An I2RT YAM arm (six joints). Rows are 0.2 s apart.
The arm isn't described. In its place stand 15 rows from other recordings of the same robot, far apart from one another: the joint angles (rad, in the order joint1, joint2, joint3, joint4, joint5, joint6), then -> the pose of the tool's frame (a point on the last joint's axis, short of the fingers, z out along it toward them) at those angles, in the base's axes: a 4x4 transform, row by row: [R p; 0 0 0 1], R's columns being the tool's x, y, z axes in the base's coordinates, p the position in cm.
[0.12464 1.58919 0.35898 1.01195 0.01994 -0.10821] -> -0.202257 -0.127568 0.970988 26.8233; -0.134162 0.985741 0.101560 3.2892; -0.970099 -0.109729 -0.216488 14.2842; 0 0 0 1
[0.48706 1.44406 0.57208 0.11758 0.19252 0.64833] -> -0.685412 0.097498 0.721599 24.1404; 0.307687 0.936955 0.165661 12.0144; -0.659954 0.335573 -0.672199 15.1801; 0 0 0 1
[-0.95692 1.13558 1.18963 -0.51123 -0.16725 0.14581] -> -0.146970 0.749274 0.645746 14.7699; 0.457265 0.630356 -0.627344 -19.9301; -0.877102 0.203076 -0.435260 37.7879; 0 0 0 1
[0.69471 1.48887 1.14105 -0.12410 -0.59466 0.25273] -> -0.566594 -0.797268 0.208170 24.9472; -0.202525 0.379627 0.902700 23.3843; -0.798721 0.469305 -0.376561 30.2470; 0 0 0 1
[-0.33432 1.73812 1.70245 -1.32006 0.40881 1.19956] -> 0.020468 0.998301 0.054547 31.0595; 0.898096 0.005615 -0.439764 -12.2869; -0.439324 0.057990 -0.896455 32.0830; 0 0 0 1
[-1.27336 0.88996 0.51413 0.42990 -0.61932 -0.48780] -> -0.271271 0.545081 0.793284 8.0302; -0.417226 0.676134 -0.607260 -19.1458; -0.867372 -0.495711 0.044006 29.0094; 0 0 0 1
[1.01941 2.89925 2.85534 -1.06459 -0.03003 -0.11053] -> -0.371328 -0.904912 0.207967 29.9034; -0.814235 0.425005 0.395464 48.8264; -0.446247 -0.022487 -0.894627 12.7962; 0 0 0 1
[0.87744 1.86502 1.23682 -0.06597 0.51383 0.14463] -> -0.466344 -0.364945 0.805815 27.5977; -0.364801 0.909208 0.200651 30.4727; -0.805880 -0.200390 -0.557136 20.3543; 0 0 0 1
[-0.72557 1.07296 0.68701 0.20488 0.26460 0.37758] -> 0.181841 0.823918 0.536743 18.0916; 0.314358 0.468490 -0.825649 -17.2912; -0.931726 0.318867 -0.173815 28.9302; 0 0 0 1
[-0.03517 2.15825 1.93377 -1.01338 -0.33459 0.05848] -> -0.947215 -0.018713 0.320052 45.3833; 0.088567 0.944172 0.317324 -0.4270; -0.308122 0.328920 -0.892677 23.5485; 0 0 0 1
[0.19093 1.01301 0.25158 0.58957 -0.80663 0.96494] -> -0.777650 -0.334468 0.532346 18.7739; 0.429001 0.336679 0.838216 6.2465; -0.459586 0.880215 -0.118331 19.5011; 0 0 0 1
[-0.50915 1.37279 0.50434 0.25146 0.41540 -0.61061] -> -0.834402 0.311196 0.454895 21.9199; -0.135013 0.684793 -0.716121 -13.8820; -0.534363 -0.658950 -0.529377 16.2428; 0 0 0 1
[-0.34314 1.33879 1.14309 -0.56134 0.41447 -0.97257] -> -0.846485 -0.205745 0.491053 26.7105; -0.500767 0.620913 -0.603075 -11.0653; -0.180821 -0.756397 -0.628624 30.8442; 0 0 0 1
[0.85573 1.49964 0.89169 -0.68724 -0.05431 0.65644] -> -0.965837 -0.219866 0.137177 17.3220; -0.182797 0.953215 0.240761 20.2423; -0.183695 0.207460 -0.960842 18.0729; 0 0 0 1
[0.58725 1.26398 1.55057 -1.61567 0.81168 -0.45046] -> -0.624541 -0.565082 0.539102 16.5726; -0.775652 0.368213 -0.512623 7.9282; 0.091170 -0.738310 -0.668271 39.6344; 0 0 0 1
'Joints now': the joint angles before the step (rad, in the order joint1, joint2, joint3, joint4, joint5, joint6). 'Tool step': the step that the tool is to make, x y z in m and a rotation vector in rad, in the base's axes. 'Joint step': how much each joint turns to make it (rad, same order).
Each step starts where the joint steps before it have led.
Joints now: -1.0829 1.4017 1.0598 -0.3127 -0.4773 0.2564
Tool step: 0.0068 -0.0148 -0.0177 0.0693 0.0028 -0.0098
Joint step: -0.0042 0.0835 0.0168 0.0182 -0.0144 0.0302
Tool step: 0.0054 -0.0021 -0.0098 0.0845 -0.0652 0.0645
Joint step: 0.0013 0.0362 -0.0034 0.0145 -0.1114 0.0372
